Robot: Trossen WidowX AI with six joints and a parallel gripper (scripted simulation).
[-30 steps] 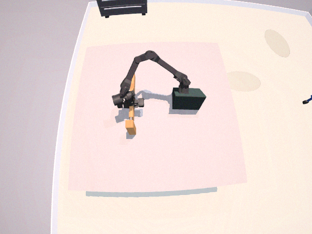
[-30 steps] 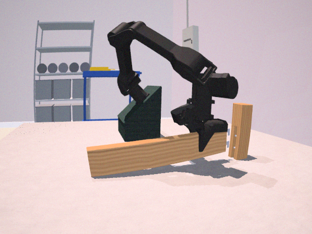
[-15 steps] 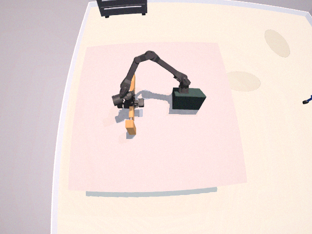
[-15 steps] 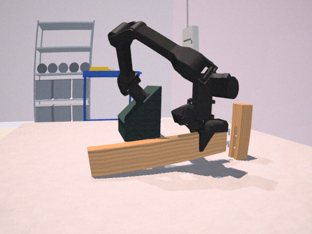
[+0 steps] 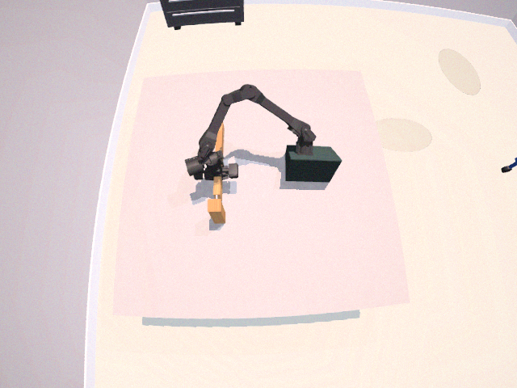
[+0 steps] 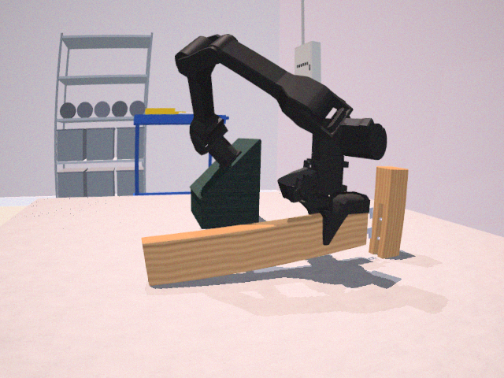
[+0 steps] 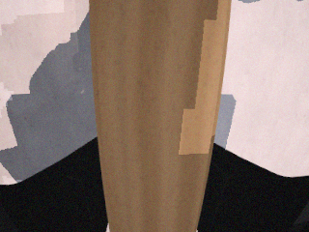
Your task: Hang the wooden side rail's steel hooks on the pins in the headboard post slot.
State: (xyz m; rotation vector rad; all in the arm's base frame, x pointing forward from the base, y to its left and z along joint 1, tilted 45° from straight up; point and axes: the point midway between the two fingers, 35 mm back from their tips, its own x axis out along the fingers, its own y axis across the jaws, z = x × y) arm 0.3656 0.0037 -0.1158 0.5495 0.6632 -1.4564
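Right now my gripper tip is 10 mm past the headboard post, 160 mm to the right of it and 40 mm below it.
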